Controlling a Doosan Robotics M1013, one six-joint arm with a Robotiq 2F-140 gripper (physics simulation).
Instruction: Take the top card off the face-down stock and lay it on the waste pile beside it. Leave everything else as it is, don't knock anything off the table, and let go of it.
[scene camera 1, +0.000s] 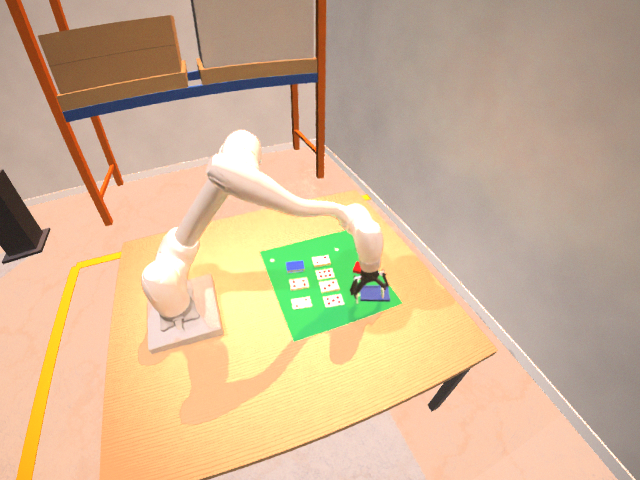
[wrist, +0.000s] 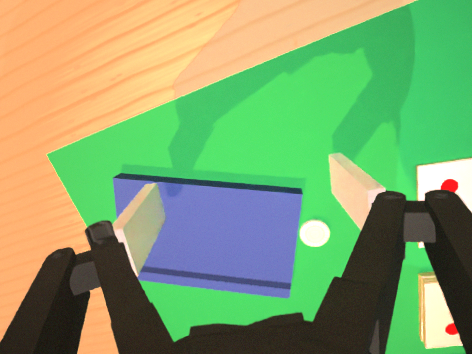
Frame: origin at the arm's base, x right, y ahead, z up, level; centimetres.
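Seen in the pictures: gripper, fingertip midpoint: (scene camera 1: 369, 299) (wrist: 244, 187); arm's base, link origin: (scene camera 1: 177, 309).
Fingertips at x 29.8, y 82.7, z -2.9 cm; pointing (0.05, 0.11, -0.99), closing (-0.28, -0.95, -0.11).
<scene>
Pixels of each thing's top centre, then the offset from my fingertips to it. Level surfaces: height alone.
- small blue face-down stack, top centre: (scene camera 1: 295, 265) dx -36.0, dy -22.0, dz -0.4 cm
- green mat, surface height: dz -2.2 cm
- face-up card pile, top centre: (scene camera 1: 321, 260) dx -33.9, dy -8.0, dz -0.6 cm
- larger flat blue object, top centre: (wrist: 203, 240) (scene camera 1: 374, 292) dx -3.0, dy +5.0, dz -1.0 cm
- red object, top centre: (scene camera 1: 363, 267) dx -19.0, dy +8.7, dz -0.2 cm
- wooden table, surface height: dz -2.3 cm
A small blue face-down stack (scene camera 1: 295, 266) lies near the back left of the green mat (scene camera 1: 310, 322) (wrist: 280, 105). A face-up card pile (scene camera 1: 321, 259) lies to its right; I cannot tell for certain that it is the waste pile. My gripper (scene camera 1: 370, 297) (wrist: 244, 187) is open and empty, far to the right of the blue stack. It hangs above a larger flat blue object (scene camera 1: 375, 294) (wrist: 225, 235). In the wrist view, the left fingertip overlaps this object's left part and the right fingertip is over the mat. The small stack does not show in the wrist view.
Several more face-up cards (scene camera 1: 324, 273) (scene camera 1: 298, 283) (scene camera 1: 333, 300) (wrist: 444, 309) lie between the stack and the gripper. A red object (scene camera 1: 357, 267) shows partly behind the gripper. White discs (scene camera 1: 272, 260) (scene camera 1: 336, 249) (wrist: 314, 233) lie on the mat. The wooden table (scene camera 1: 268, 392) surrounds it.
</scene>
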